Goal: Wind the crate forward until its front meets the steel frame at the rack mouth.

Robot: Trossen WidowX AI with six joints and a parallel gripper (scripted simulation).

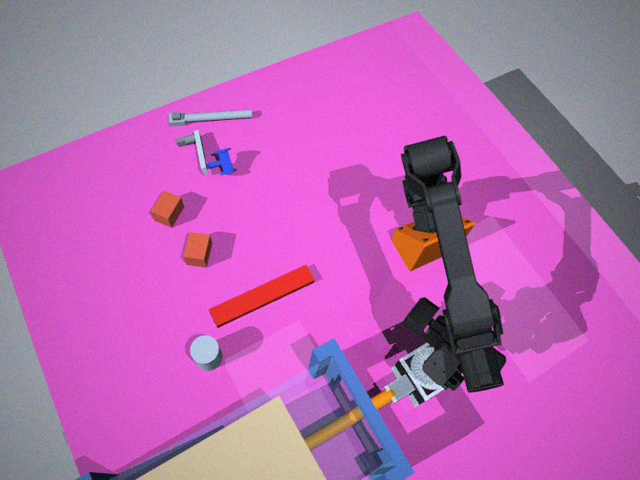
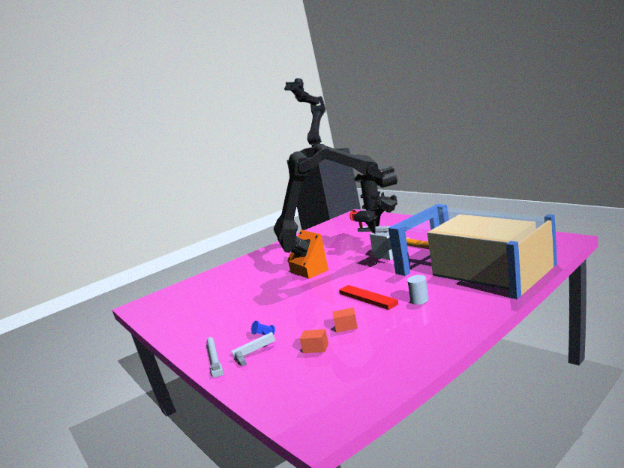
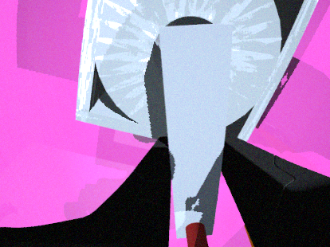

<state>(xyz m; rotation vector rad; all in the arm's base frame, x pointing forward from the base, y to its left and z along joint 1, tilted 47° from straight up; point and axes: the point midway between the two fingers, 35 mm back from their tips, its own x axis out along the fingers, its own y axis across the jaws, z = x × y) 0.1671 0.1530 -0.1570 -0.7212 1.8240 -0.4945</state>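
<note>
The winch handle is 2 cm behind my gripper tip, 1 cm to the right of it and 2 cm above it. From my gripper tip the other things lie so: red knob 5 cm behind, 2 cm to the right, 5 cm above; blue steel frame 20 cm ahead, 2 cm above; grey winch 3 cm ahead, 6 cm below.
</note>
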